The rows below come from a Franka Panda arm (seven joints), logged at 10 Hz.
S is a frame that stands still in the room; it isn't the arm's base.
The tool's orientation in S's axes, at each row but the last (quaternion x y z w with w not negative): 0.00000, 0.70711, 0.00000, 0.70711; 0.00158, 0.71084, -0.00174, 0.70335; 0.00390, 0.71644, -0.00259, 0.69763; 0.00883, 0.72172, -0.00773, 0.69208; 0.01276, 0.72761, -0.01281, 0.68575
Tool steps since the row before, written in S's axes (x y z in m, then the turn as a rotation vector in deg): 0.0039, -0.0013, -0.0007, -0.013, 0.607, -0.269; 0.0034, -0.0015, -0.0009, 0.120, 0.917, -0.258; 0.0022, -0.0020, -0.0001, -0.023, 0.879, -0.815; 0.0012, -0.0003, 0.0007, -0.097, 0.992, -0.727; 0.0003, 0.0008, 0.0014, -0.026, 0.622, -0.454
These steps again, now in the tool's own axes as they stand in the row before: 0.0007, -0.0013, 0.0039, 0.269, 0.607, -0.013; 0.0009, -0.0015, 0.0034, 0.257, 0.918, 0.118; 0.0000, -0.0020, 0.0022, 0.817, 0.877, -0.009; -0.0008, -0.0003, 0.0012, 0.732, 0.989, -0.090; -0.0014, 0.0008, 0.0002, 0.455, 0.621, -0.022
